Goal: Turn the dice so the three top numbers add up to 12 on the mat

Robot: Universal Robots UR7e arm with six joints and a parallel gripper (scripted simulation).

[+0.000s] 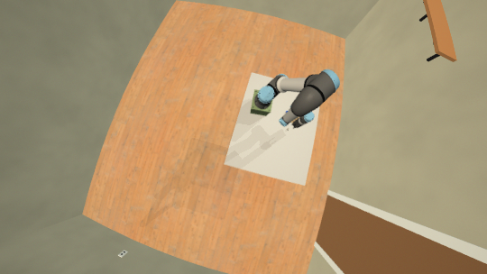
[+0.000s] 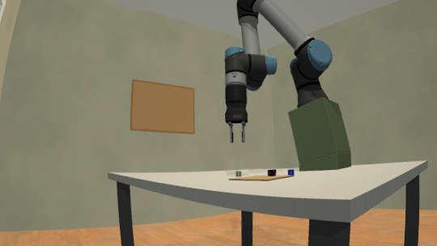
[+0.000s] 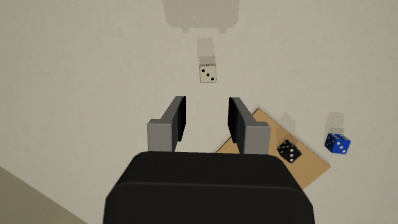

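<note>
My hand is 13 cm above the white die. The rest, counted from my hand: blue die (9 cm behind, 17 cm to the left, 13 cm below); black die (3 cm behind, 14 cm to the left, 13 cm below); tan mat (2 cm ahead, 16 cm to the left, 14 cm below).
</note>
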